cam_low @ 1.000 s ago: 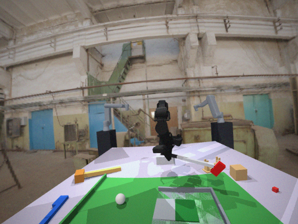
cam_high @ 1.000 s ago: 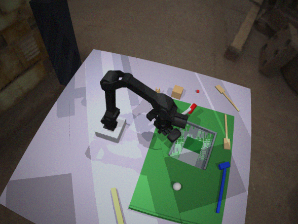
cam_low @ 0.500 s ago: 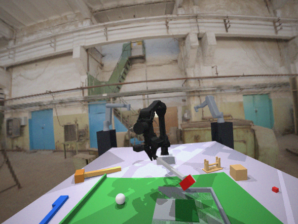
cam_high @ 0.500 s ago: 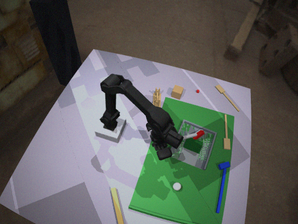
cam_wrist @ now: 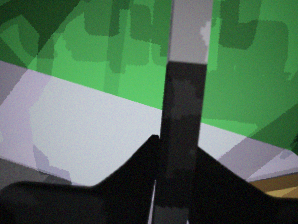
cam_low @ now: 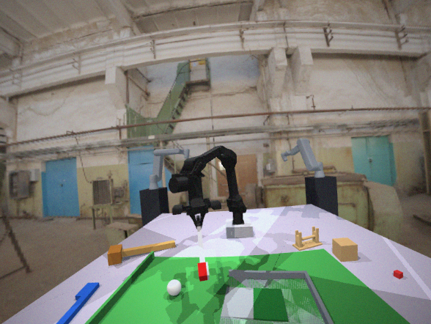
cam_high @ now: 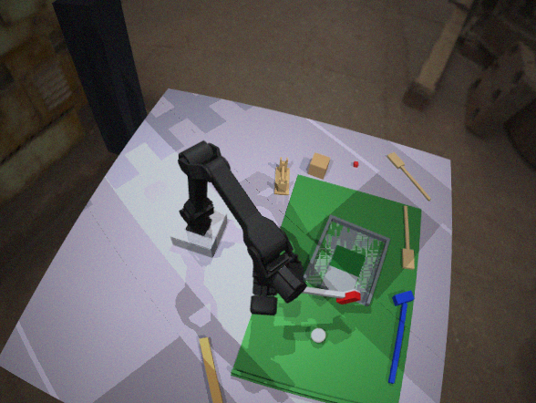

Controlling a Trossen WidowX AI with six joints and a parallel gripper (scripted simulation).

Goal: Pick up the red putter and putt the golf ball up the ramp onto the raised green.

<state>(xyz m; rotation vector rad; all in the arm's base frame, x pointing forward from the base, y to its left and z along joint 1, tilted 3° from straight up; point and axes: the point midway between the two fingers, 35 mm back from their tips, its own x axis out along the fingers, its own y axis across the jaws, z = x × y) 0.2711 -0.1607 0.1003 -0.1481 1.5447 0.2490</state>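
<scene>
The red putter lies 11 cm ahead of my gripper tip and 3 cm to the left of it. The rest, counted from my gripper tip: green mat: 21 cm ahead, 14 cm to the left, 14 cm below; then blue putter: 42 cm ahead, 3 cm to the left, 12 cm below; then white golf ball: 18 cm ahead, 5 cm to the right, 11 cm below.
</scene>
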